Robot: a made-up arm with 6 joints. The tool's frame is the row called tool. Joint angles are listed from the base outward. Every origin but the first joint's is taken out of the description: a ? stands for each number. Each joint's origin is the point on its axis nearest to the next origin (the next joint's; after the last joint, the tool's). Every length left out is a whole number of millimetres.
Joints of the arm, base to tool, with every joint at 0 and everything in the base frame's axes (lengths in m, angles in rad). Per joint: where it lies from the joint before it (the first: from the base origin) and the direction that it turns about. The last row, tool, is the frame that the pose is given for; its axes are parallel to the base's.
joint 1: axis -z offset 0 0 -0.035
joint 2: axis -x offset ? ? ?
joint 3: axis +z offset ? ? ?
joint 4: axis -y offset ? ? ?
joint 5: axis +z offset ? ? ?
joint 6: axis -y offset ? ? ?
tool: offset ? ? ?
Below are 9 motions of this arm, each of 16 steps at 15 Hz.
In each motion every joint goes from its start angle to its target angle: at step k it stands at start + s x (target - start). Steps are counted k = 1, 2, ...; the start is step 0. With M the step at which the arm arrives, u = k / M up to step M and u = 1 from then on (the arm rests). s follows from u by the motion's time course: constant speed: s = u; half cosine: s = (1 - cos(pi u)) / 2; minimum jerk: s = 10 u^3 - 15 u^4 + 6 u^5.
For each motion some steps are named. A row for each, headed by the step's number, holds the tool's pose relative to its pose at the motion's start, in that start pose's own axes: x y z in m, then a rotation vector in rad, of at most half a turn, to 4 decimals.
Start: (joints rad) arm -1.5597 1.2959 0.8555 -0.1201 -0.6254 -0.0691
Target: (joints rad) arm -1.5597 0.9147 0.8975 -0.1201 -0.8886 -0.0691
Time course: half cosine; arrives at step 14
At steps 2, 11, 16:
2: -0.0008 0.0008 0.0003 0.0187 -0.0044 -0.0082
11: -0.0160 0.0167 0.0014 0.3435 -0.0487 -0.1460
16: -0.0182 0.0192 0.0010 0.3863 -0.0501 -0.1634

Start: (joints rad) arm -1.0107 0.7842 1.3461 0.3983 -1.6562 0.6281
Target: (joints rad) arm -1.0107 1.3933 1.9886 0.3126 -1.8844 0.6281
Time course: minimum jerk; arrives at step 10
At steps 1, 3, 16:
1: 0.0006 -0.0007 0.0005 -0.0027 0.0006 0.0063
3: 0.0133 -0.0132 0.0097 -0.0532 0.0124 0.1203
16: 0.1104 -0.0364 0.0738 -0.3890 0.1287 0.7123

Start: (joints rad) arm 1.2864 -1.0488 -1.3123 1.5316 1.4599 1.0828
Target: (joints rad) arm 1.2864 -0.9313 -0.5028 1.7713 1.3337 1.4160
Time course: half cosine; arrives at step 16
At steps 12, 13, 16:
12: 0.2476 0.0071 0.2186 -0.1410 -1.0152 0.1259
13: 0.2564 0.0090 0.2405 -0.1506 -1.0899 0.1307
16: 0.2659 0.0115 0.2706 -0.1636 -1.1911 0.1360

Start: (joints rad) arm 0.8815 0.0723 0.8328 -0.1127 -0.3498 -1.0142
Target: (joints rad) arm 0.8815 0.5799 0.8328 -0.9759 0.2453 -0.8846
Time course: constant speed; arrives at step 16
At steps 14, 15, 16:
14: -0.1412 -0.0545 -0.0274 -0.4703 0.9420 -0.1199
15: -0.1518 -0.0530 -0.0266 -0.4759 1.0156 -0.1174
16: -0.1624 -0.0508 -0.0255 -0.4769 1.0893 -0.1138

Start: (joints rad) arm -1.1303 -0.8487 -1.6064 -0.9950 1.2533 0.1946
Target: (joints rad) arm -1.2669 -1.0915 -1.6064 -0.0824 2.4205 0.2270
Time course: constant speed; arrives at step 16
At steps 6, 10, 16:
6: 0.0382 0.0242 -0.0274 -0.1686 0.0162 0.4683
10: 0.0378 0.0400 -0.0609 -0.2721 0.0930 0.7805
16: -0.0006 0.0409 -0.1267 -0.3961 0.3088 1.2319

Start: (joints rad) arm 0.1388 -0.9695 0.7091 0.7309 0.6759 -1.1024
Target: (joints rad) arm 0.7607 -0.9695 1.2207 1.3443 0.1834 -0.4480
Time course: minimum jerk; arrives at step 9
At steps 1, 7, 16:
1: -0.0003 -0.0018 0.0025 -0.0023 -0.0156 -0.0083
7: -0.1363 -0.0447 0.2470 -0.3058 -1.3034 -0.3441
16: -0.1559 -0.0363 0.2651 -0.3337 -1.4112 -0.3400

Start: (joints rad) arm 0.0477 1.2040 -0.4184 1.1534 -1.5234 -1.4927
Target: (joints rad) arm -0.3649 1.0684 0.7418 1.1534 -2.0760 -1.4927
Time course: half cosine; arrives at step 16
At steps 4, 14, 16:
4: -0.0562 0.0161 -0.0422 0.0404 0.1903 0.0450
14: -0.4068 -0.0115 -0.0458 0.0323 1.2393 0.1301
16: -0.4191 -0.0174 -0.0368 0.0192 1.2851 0.1271

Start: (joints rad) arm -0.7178 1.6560 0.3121 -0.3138 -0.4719 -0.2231
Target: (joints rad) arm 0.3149 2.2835 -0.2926 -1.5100 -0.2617 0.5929
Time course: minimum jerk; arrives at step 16
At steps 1, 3, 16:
1: -0.0003 -0.0003 -0.0006 -0.0024 0.0028 -0.0014
3: -0.0064 -0.0075 -0.0135 -0.0520 0.0606 -0.0288
16: -0.1727 -0.0524 -0.1364 -0.9706 1.1260 -0.2660

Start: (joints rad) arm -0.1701 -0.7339 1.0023 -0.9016 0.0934 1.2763
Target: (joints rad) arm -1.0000 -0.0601 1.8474 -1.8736 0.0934 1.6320
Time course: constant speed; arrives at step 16
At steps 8, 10, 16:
8: -0.1349 0.0660 -0.0195 0.2812 0.7472 0.6589
10: -0.1572 0.0622 -0.0082 0.3276 0.9148 0.8519
16: -0.1692 0.0227 0.0223 0.3905 1.3382 1.5061

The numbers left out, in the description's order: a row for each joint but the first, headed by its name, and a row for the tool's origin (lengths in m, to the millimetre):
joint 2: 0.241 -0.038 0
joint 3: 0 -0.042 0.061
joint 4: 0.061 0.187 0
joint 5: -0.053 0 -0.075
joint 6: 0.061 -0.098 0
tool: 0.098 0 -0.13

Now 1 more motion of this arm.
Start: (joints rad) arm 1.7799 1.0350 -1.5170 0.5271 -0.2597 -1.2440
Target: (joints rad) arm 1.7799 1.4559 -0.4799 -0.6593 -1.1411 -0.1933
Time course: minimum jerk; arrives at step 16
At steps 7, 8, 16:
7: -0.0592 -0.0400 -0.0500 -0.0739 -0.1070 -0.0143
8: -0.0754 -0.0703 -0.0537 -0.1391 -0.1686 -0.0562
16: -0.1525 -0.2230 0.0371 -0.6272 -0.6847 -0.3042

